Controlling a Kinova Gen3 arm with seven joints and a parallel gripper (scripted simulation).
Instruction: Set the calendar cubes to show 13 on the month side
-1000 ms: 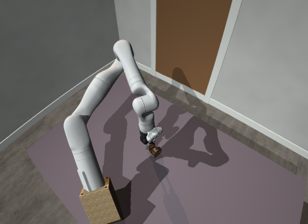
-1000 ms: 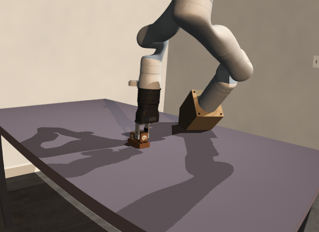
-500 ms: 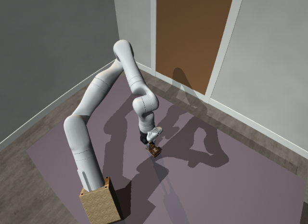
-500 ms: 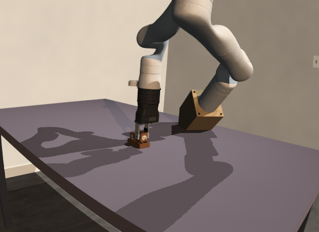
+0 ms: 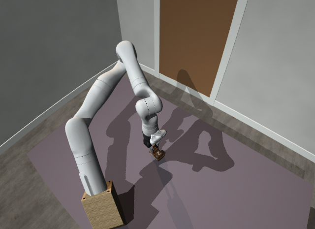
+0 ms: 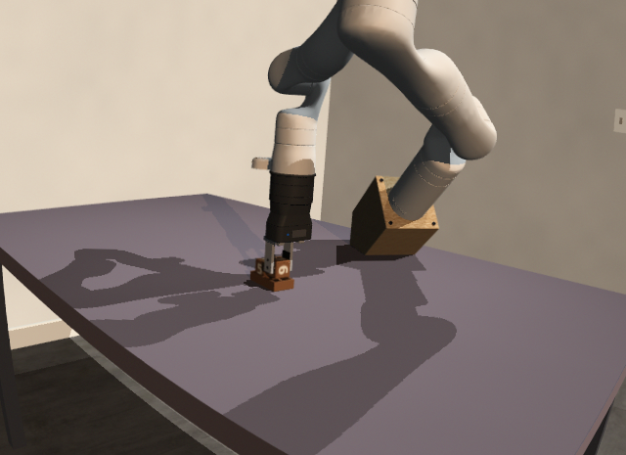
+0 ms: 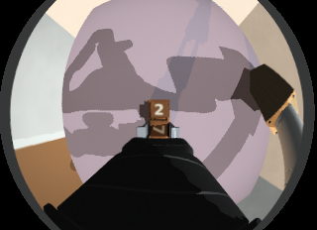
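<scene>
The tray lies 2 cm to the right of my hand and 4 cm below it.
</scene>
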